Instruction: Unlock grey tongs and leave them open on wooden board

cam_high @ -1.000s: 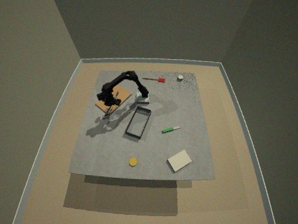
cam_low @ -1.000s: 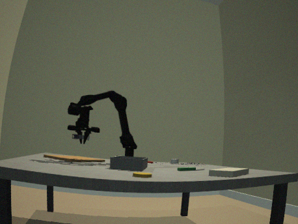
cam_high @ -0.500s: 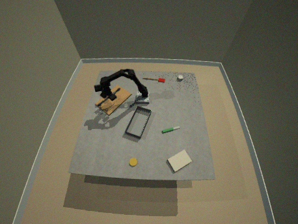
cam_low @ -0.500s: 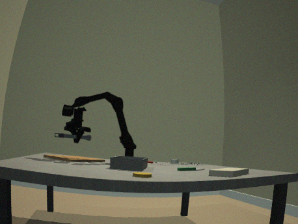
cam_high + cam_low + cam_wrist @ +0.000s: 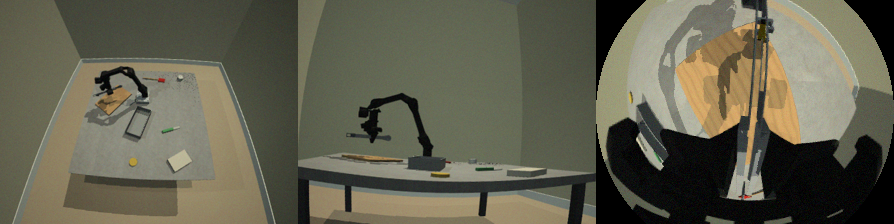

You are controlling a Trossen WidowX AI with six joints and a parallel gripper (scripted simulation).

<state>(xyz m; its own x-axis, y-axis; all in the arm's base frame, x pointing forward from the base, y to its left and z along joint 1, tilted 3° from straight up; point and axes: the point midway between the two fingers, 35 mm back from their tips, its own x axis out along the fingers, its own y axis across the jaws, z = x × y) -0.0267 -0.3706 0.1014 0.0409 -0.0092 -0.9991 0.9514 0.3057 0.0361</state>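
Now: gripper tip 1 cm short of the wooden board, 1 cm to the right of it and 10 cm above it. The rest, counted from my gripper tip: dark roasting tin 34 cm ahead, 28 cm to the left, 8 cm below; then red-handled tool 24 cm behind, 53 cm to the left, 10 cm below; then yellow disc 72 cm ahead, 21 cm to the left, 10 cm below.
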